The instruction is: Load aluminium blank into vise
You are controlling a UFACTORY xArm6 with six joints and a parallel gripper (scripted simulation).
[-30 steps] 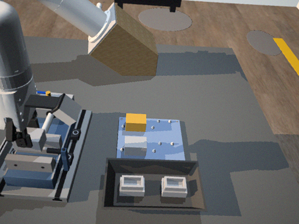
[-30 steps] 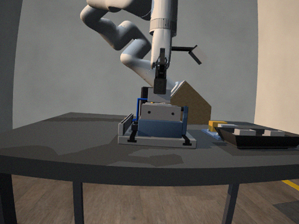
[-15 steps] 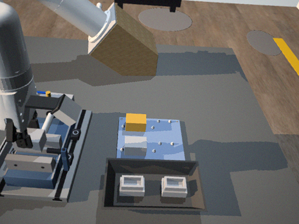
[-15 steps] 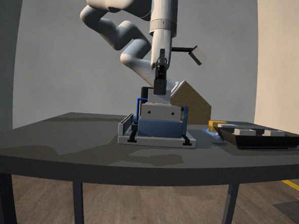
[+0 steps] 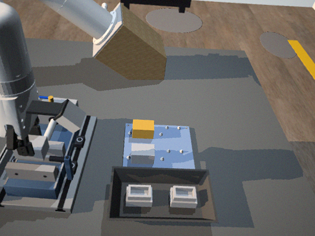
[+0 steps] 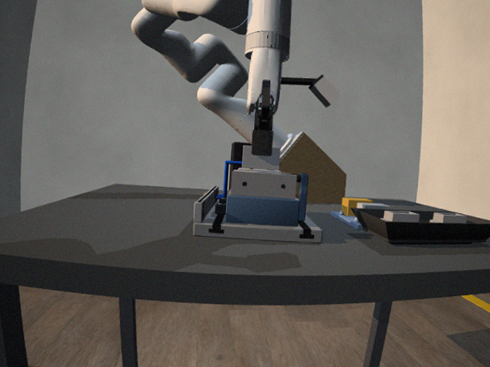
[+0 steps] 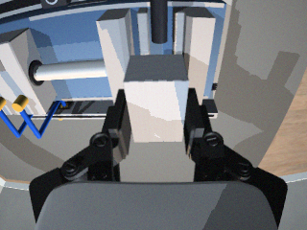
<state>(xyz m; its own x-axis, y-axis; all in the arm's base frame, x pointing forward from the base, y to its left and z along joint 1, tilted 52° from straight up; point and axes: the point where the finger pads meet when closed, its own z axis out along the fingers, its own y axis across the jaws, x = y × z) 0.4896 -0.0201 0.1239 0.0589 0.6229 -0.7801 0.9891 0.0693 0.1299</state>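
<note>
The fixed jaw is 70 mm below my hand and 30 mm ahead of it. From my hand the other things lie so: cylinder block 160 mm behind, 60 mm below, 20 mm to the left; work stop rod 50 mm to the left, 50 mm below, 10 mm ahead; cylinder rod 80 mm behind, 60 mm below, 10 mm to the left.
</note>
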